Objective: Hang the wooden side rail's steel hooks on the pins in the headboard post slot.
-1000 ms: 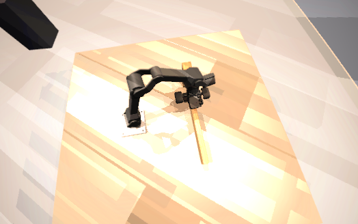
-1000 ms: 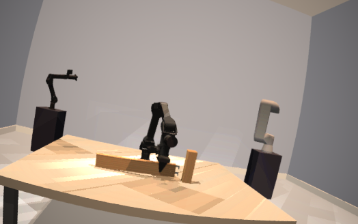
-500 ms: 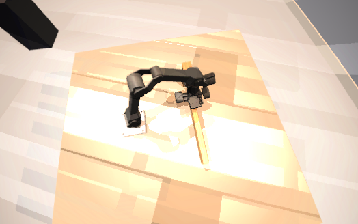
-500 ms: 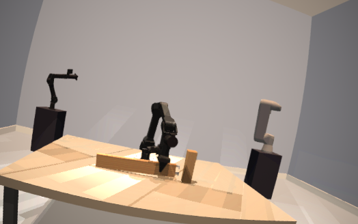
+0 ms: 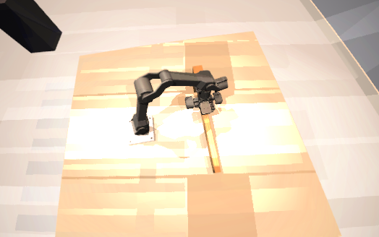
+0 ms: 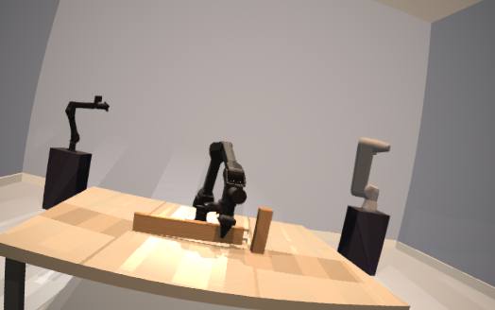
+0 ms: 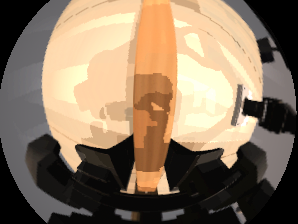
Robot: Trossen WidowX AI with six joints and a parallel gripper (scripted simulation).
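Now: gripper tip 150 mm to the right of the headboard post, 40 mm below it and 20 mm past it.
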